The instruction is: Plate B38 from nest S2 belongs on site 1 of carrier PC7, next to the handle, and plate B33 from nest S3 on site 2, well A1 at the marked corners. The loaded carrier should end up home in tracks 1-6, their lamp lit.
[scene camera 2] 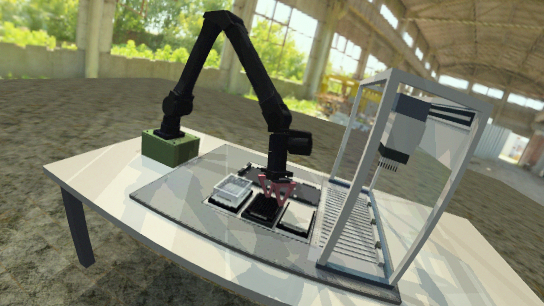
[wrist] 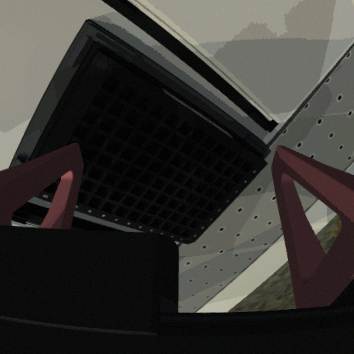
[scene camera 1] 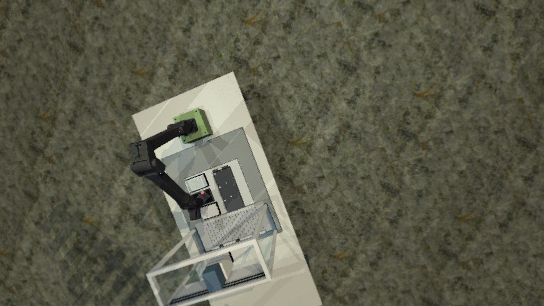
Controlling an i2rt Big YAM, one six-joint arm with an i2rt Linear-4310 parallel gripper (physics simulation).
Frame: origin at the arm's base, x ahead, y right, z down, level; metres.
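Seen in the pictures: gripper, fingertip midpoint: [scene camera 2: 273, 201] [wrist: 176, 154] [scene camera 1: 203, 201]; arm's base, origin of the base link: [scene camera 2: 169, 134] [scene camera 1: 188, 126].
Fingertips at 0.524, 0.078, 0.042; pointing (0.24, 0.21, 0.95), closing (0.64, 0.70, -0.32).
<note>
Offsets run from my fingertips to a thing's middle, as dx, dy, dz.
My gripper [scene camera 1: 202, 193] [scene camera 2: 275, 202] [wrist: 176, 154] is open and empty, its red fingers low over the black well plate {-0.021, +0.011, +0.023} [scene camera 2: 257, 212] [wrist: 155, 155] in the middle nest. In the wrist view the plate lies between the fingertips, turned relative to them. A clear-topped plate {-0.137, +0.015, +0.009} [scene camera 1: 196, 183] [scene camera 2: 232, 188] sits in the nest on the base side, and a white plate {+0.084, -0.009, +0.023} [scene camera 1: 210, 210] [scene camera 2: 298, 218] in the nest on the frame side. The dark carrier {-0.035, -0.191, +0.027} [scene camera 1: 228, 189] [scene camera 2: 306, 193] lies beside the nests, its sites bare where visible. Nest labels, plate numbers and A1 marks are not readable.
The ribbed track deck [scene camera 1: 235, 226] [scene camera 2: 345, 227] lies beyond the nests, under a tall pale frame [scene camera 1: 210, 257] [scene camera 2: 345, 215]. A blue-grey pipetting head [scene camera 1: 214, 277] [scene camera 2: 404, 130] hangs inside it. The arm stands on a green base [scene camera 1: 201, 125] [scene camera 2: 170, 148]. No lit lamp can be made out.
</note>
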